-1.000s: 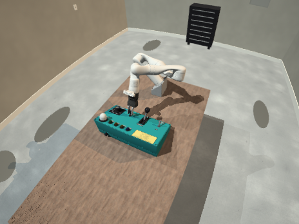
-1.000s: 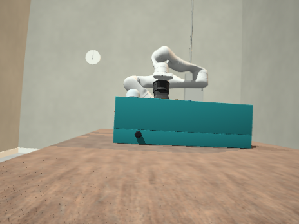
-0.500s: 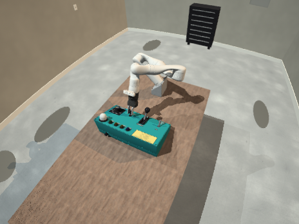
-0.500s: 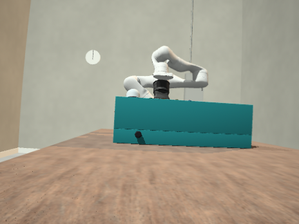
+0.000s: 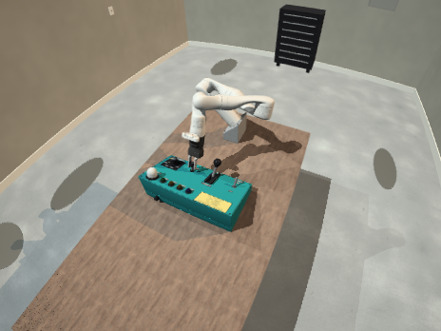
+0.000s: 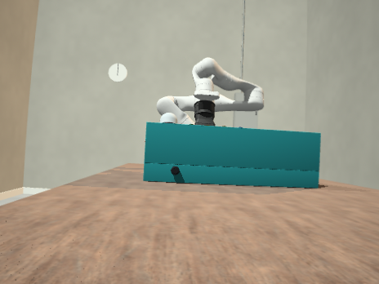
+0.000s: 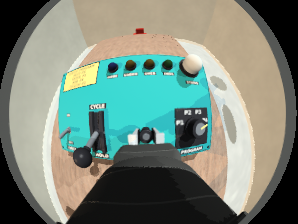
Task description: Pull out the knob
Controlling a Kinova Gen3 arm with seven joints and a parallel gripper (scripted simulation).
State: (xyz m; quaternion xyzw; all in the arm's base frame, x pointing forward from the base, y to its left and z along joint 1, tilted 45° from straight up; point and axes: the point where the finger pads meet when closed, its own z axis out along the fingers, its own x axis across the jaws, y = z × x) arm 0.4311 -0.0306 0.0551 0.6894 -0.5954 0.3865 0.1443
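My hand is 50 mm to the right of the teal console, 40 mm short of it and 40 mm above it. From my hand the other things lie so: mode knob (10 mm below); black-ball lever (120 mm to the left, 20 mm behind); black rotary selector (130 mm to the right, 10 mm below, 10 mm ahead).
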